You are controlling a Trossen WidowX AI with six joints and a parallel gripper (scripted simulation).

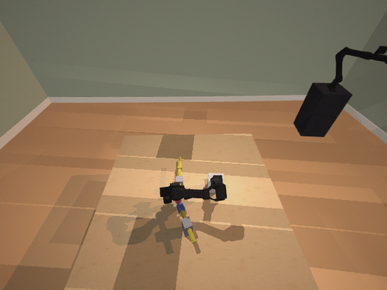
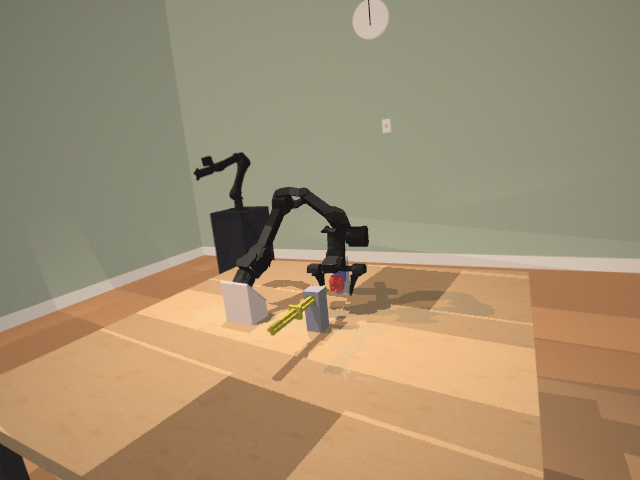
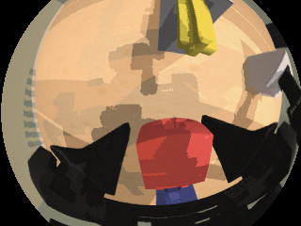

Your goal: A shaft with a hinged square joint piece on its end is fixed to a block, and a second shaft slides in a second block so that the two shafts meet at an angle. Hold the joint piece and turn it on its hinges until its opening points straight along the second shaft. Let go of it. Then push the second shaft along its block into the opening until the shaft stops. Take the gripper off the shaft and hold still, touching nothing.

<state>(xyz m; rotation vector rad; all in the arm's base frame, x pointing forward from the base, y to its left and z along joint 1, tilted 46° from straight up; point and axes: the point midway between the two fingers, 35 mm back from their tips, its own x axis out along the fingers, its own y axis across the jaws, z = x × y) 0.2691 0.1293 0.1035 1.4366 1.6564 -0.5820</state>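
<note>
My gripper tip is now 4 cm below the red square joint piece and 1 cm to the right of it.
</note>
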